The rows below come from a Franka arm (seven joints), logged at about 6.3 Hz.
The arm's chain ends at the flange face. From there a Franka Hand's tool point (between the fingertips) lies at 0.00 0.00 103.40 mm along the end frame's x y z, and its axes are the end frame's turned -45 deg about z.
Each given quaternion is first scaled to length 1.
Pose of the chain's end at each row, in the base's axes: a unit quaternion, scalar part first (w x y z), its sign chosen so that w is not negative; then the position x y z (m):
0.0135 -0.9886 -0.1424 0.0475 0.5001 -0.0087 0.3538
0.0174 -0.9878 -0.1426 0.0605 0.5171 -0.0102 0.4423
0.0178 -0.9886 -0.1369 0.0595 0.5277 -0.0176 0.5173
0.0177 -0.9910 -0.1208 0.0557 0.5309 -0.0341 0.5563
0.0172 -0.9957 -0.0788 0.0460 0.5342 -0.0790 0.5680
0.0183 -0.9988 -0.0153 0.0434 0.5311 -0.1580 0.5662
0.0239 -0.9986 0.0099 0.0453 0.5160 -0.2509 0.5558
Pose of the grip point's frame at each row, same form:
0.0306 -0.8588 -0.5099 0.0387 0.4900 -0.0073 0.2509
0.0392 -0.8580 -0.5097 0.0492 0.5042 -0.0084 0.3397
0.0392 -0.8610 -0.5048 0.0482 0.5150 -0.0156 0.4147
0.0377 -0.8693 -0.4908 0.0447 0.5190 -0.0319 0.4536
0.0335 -0.8897 -0.4538 0.0359 0.5244 -0.0762 0.4651
0.0335 -0.9169 -0.3963 0.0331 0.5221 -0.1544 0.4633
0.0394 -0.9264 -0.3730 0.0327 0.5067 -0.2459 0.4529

